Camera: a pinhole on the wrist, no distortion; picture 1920 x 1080 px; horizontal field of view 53.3 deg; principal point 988.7 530.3 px. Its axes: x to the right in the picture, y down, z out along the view. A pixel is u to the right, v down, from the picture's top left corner.
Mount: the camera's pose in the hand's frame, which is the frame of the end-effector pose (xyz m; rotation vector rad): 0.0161 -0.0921 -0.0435 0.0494 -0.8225 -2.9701
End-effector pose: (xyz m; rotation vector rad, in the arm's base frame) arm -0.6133 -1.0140 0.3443 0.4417 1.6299 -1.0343
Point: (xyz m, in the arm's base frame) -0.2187 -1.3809 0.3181
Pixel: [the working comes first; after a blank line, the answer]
In the camera's frame: 0.0188 0.1293 0.5914

1050 949
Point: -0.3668 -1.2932 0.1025
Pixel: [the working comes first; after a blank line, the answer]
In the camera's frame: -0.2070 0.0396 0.4608

129 695
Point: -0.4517 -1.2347 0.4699
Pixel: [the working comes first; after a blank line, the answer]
In the camera's frame: 0.1277 0.1212 0.2968

outside the picture
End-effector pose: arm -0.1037 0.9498 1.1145 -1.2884 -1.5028 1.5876
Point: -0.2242 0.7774 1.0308
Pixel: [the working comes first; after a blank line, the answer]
In the camera's frame: 0.0934 -0.0421 0.2949

1595 257
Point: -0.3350 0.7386 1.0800
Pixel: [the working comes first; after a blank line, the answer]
In the camera's frame: 0.1037 0.0674 0.3589

1541 890
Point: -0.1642 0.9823 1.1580
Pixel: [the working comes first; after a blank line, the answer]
In the camera's frame: -0.0274 0.0153 0.0855

376 873
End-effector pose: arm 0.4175 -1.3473 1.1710 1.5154 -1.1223 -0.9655
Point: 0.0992 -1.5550 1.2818
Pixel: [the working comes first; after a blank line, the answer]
In the camera's frame: -0.1214 -0.0425 0.4587

482 353
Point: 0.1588 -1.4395 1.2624
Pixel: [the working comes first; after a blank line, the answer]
In the camera's frame: -0.0224 -0.0535 0.3730

874 256
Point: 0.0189 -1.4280 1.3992
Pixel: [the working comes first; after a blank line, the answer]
In the camera's frame: 0.0186 -0.1397 0.5442

1054 39
